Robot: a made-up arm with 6 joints.
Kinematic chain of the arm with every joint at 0, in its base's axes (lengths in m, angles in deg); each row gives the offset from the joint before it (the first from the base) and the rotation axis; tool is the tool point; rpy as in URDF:
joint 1: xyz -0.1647 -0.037 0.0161 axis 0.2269 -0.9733 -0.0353
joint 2: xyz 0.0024 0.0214 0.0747 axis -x
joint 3: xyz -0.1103 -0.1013 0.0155 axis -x
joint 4: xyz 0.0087 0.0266 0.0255 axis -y
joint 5: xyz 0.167 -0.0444 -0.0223 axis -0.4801 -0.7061 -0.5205
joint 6: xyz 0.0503 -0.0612 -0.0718 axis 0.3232 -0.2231 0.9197
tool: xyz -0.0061 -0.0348 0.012 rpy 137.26 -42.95 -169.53
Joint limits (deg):
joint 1: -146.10..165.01
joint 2: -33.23..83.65
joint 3: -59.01..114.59
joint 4: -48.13..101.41
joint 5: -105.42..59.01
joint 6: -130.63..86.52
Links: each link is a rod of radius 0.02 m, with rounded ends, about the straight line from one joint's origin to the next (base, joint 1, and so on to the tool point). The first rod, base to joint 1, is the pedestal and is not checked.
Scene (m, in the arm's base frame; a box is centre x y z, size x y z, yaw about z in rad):
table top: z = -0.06
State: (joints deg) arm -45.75 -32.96 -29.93 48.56 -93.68 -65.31
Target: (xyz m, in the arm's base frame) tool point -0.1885 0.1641 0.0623
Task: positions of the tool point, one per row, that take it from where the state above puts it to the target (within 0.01 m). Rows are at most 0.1 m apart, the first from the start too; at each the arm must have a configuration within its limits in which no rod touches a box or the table.
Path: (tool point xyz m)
1: -0.0325 -0.1710 0.0727
2: 0.0024 -0.1415 0.1361
3: 0.0178 -0.0819 0.1910
4: 0.0081 -0.0035 0.2231
5: -0.0257 0.0767 0.2231
6: -0.0767 0.1400 0.1898
7: -0.1344 0.1715 0.1311
8: -0.1885 0.1641 0.0623

